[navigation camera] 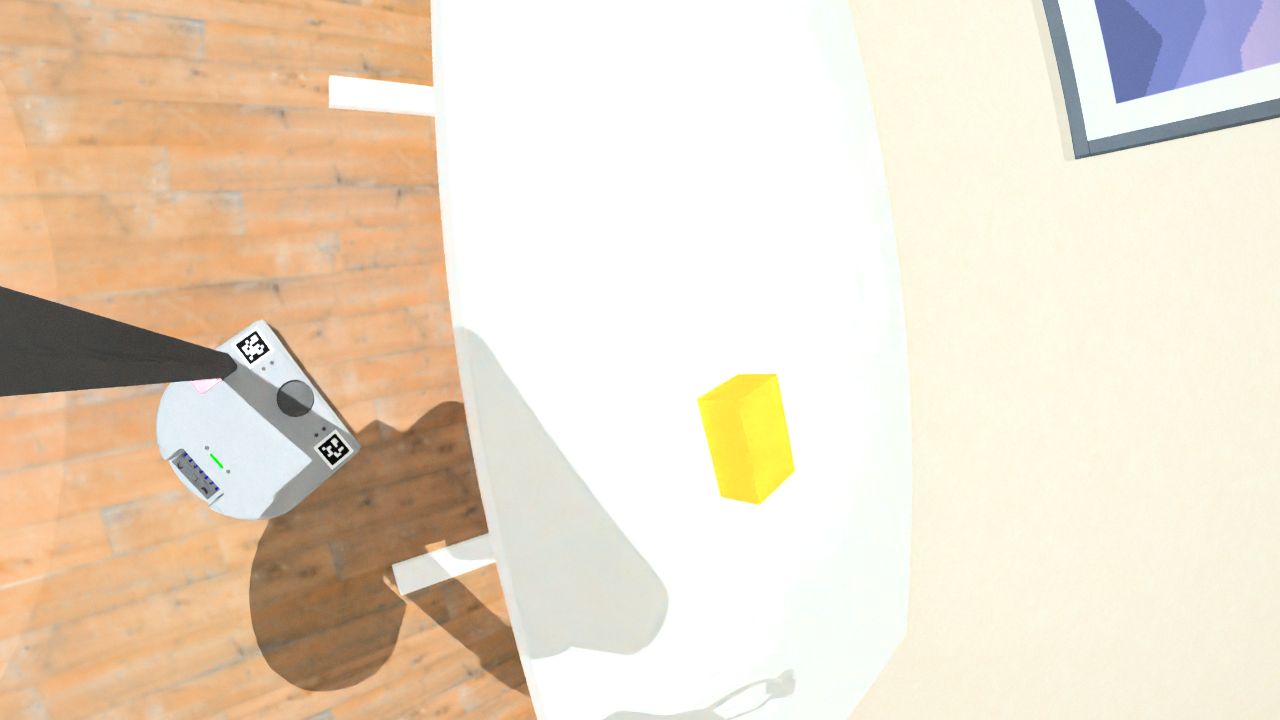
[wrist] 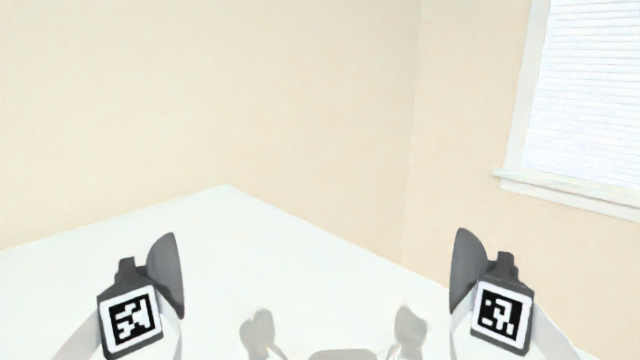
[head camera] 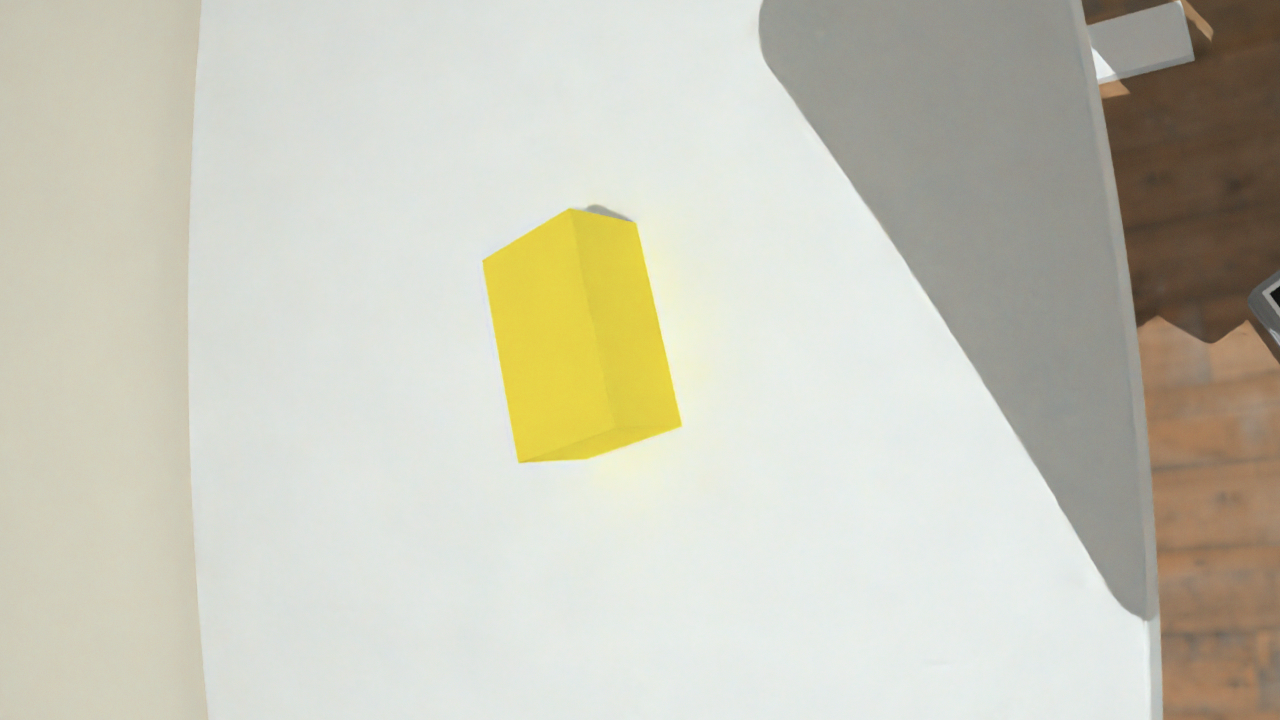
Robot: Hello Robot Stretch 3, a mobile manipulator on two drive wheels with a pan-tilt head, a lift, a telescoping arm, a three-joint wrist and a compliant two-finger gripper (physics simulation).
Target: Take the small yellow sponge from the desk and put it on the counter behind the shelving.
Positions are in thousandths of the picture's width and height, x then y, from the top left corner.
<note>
I see my gripper (wrist: 495, 721), a small yellow sponge (head camera: 457, 517), a white desk (head camera: 693, 351), a framed picture (navigation camera: 882, 113) and a window (wrist: 885, 401).
The small yellow sponge is seen too in the navigation camera view (navigation camera: 582, 585). The white desk shows as well in the navigation camera view (navigation camera: 496, 290) and in the wrist view (wrist: 396, 762). The wrist view does not show the small yellow sponge: it is out of frame.
</note>
